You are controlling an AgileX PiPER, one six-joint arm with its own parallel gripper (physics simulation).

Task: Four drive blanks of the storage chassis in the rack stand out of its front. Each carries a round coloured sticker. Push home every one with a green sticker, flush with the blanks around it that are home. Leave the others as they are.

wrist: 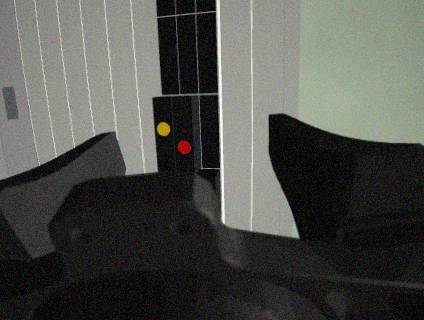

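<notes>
A black drive blank with a yellow sticker (163, 129) and, right beside it, one with a red sticker (184, 147) stand out of the chassis front in the wrist view. A bluish side face shows at the right of the red-stickered blank. Farther right is a black blank (210, 132) set back from them. My gripper (193, 142) is open, one finger at the left and one at the right, with no object between the tips. Its dark body hides the chassis front below these blanks. No green sticker shows.
Black blanks (187, 55) with thin light seams continue above. Light grey panels with white lines (95, 60) stand at the left, and another grey panel (237, 100) stands at the right. A pale green wall (365, 65) is at the far right.
</notes>
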